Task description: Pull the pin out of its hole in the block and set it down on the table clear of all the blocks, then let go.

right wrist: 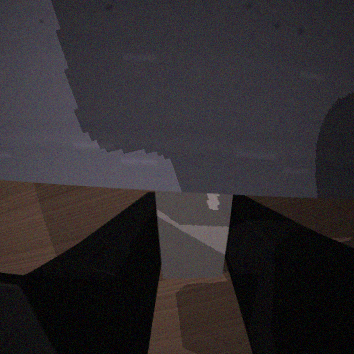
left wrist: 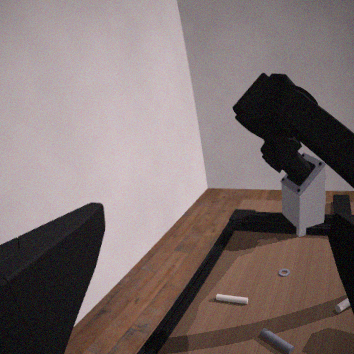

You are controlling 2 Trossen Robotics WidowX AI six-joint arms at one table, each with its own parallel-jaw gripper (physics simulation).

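Frame: origin at the left arm's base, x ahead, y left, z up, level; centimetres.
Where they show: left gripper, fingertip midpoint: [left wrist: 223,222]; right gripper, fingertip midpoint: [right wrist: 189,203]; right arm's base, origin of the base link: [left wrist: 300,171].
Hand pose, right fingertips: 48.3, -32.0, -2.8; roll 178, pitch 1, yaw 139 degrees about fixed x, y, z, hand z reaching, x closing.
Things, the pixels of their top centre, and the offset from my right fingertips, as dx, dy, dz. "*": a spot on its surface instead.
- block, surface spot: [right wrist: 125,100] * -2.1, -3.8, +4.8
- small ring, middle of its top: [left wrist: 283,271] +24.7, +11.5, -0.9
- grey cylinder, middle of its top: [left wrist: 276,337] +6.9, +17.3, +0.2
The block [right wrist: 125,100] fills the upper part of the right wrist view as a large blue-grey surface with small dark dots. A pale grey, flat-sided pin [right wrist: 192,212] juts out below its edge; its inner end is hidden. My right gripper [right wrist: 189,203] is shut on the pin, with a black finger against each side. In the left wrist view a tall light-grey block [left wrist: 303,200] stands at the right, with the right arm [left wrist: 280,112] reaching down to its top; the right fingertips are hidden there. My left gripper [left wrist: 223,222] is open and empty, high above the table.
In the left wrist view a small ring [left wrist: 279,272], a white cylinder [left wrist: 231,299], another white cylinder [left wrist: 343,306] at the right edge and a grey cylinder [left wrist: 276,341] lie on the table. A black frame [left wrist: 200,276] borders this area, with a wall at the left.
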